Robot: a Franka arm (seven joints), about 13 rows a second.
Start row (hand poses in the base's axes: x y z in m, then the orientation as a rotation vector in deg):
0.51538, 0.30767, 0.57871, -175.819, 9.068, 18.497
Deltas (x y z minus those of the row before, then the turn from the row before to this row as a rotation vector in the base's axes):
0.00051, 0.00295, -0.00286, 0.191, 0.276, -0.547
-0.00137, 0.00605, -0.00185, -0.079, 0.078, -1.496
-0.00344, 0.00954, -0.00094, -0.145, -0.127, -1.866
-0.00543, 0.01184, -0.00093, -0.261, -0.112, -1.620
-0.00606, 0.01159, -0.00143, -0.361, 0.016, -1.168
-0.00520, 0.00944, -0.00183, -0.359, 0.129, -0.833
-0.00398, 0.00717, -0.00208, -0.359, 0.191, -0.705
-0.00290, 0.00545, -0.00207, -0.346, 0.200, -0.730
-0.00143, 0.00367, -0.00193, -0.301, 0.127, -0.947
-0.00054, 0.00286, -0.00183, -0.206, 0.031, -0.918
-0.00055, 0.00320, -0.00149, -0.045, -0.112, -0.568
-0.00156, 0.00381, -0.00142, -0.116, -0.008, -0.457
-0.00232, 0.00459, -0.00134, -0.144, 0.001, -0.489
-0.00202, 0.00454, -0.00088, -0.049, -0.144, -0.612
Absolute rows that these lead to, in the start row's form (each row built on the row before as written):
0.51589, 0.31062, 0.57585, -175.499, 9.875, 18.890
0.51452, 0.31667, 0.57400, -175.273, 12.177, 18.928
0.51108, 0.32621, 0.57306, -175.018, 15.042, 18.627
0.50565, 0.33805, 0.57213, -174.892, 17.559, 18.354
0.49959, 0.34964, 0.57070, -174.941, 19.424, 18.294
0.49439, 0.35908, 0.56887, -175.057, 20.790, 18.424
0.49041, 0.36625, 0.56679, -175.197, 21.968, 18.655
0.48751, 0.37170, 0.56472, -175.308, 23.183, 18.900
0.48608, 0.37537, 0.56279, -175.301, 24.713, 19.027
0.48554, 0.37823, 0.56096, -175.202, 26.167, 19.016
0.48499, 0.38143, 0.55947, -175.058, 27.035, 18.817
0.48343, 0.38524, 0.55805, -175.015, 27.762, 18.772
0.48111, 0.38983, 0.55671, -174.984, 28.546, 18.736
0.47909, 0.39437, 0.55583, -174.816, 29.478, 18.485

